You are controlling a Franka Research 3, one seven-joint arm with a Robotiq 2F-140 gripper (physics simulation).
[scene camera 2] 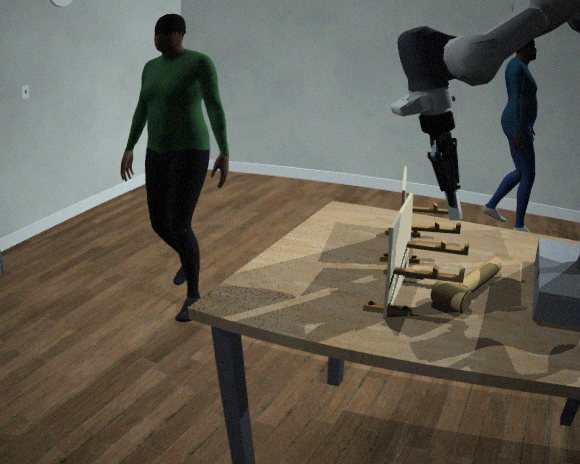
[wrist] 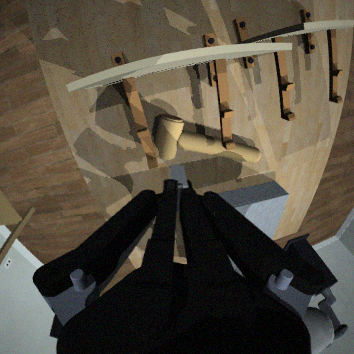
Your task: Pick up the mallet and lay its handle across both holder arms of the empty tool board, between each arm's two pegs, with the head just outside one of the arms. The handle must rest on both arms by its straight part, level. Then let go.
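The mallet lies on the table in front of the nearer tool board. In the wrist view its head is between that board's two holder arms, and its handle passes beneath the tip of one. The near holder arm and the other holder arm bear nothing; each has two upright pegs. My gripper is shut and empty, its fingertips together, raised above the table. In the wrist view it shows just below the mallet's head.
A second board with arms stands behind the first. A blue-grey box is on the table to the right in the scene view. A person in green and one in blue are beyond the table.
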